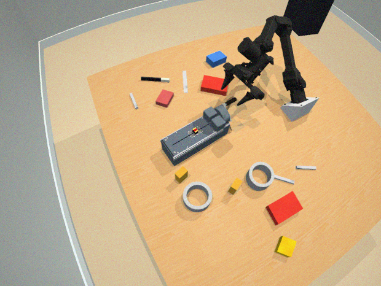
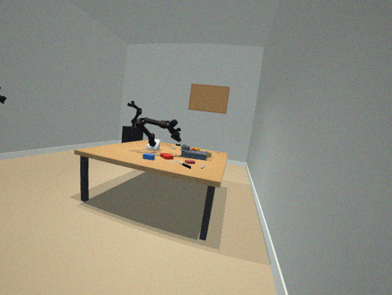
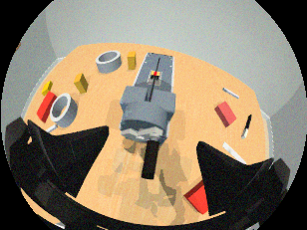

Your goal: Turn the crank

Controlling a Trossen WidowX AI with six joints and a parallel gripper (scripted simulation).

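My gripper tip is 4 cm above the dark crank handle, 2 cm past it and 1 cm to the left of it. Round my gripper tip: red block: 20 cm ahead, 19 cm to the right, 14 cm below; then blue block: 35 cm to the right, 13 cm below, 13 cm behind; then red pointer: 16 cm ahead, 7 cm below, 5 cm to the left.
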